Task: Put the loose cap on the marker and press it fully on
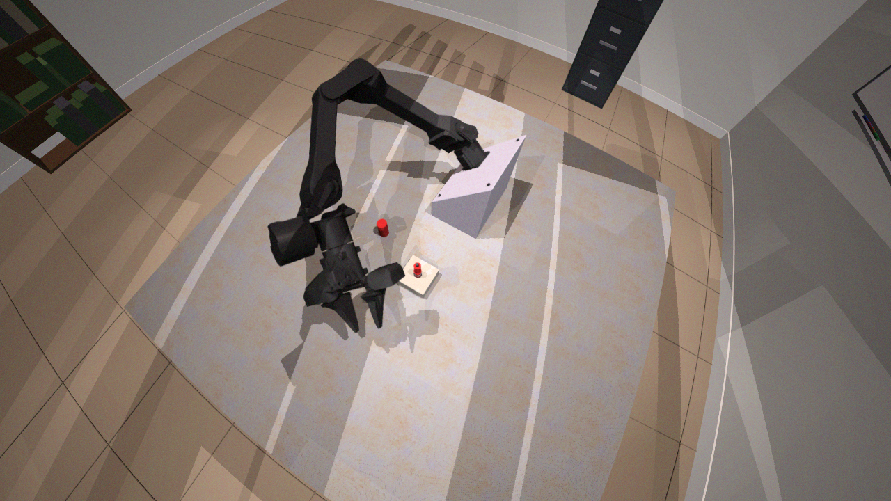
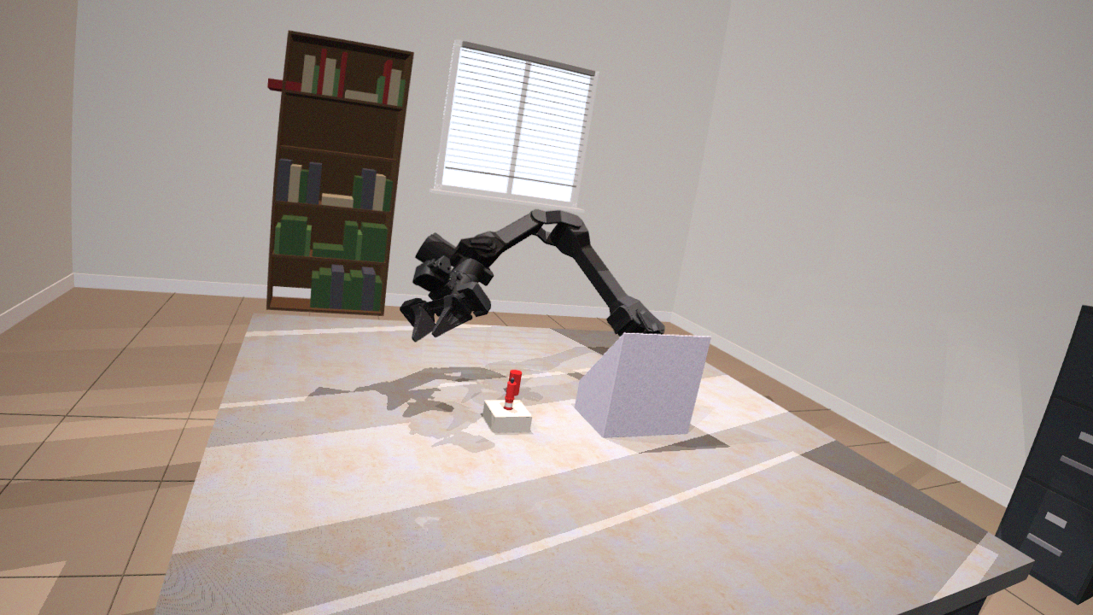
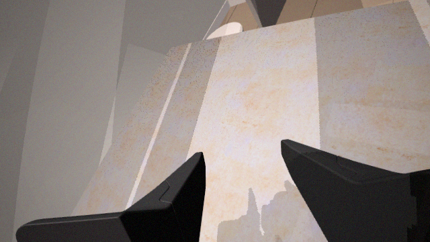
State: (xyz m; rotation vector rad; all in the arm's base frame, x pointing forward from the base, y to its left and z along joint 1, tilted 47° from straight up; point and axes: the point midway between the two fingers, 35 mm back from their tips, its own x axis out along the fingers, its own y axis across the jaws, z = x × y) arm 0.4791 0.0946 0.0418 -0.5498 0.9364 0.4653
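Now: gripper tip 24 cm past the red cap, 17 cm to the left of it and 15 cm above it. Round my gripper tip: pale holder block: 18 cm behind, 2 cm to the right, 16 cm below.
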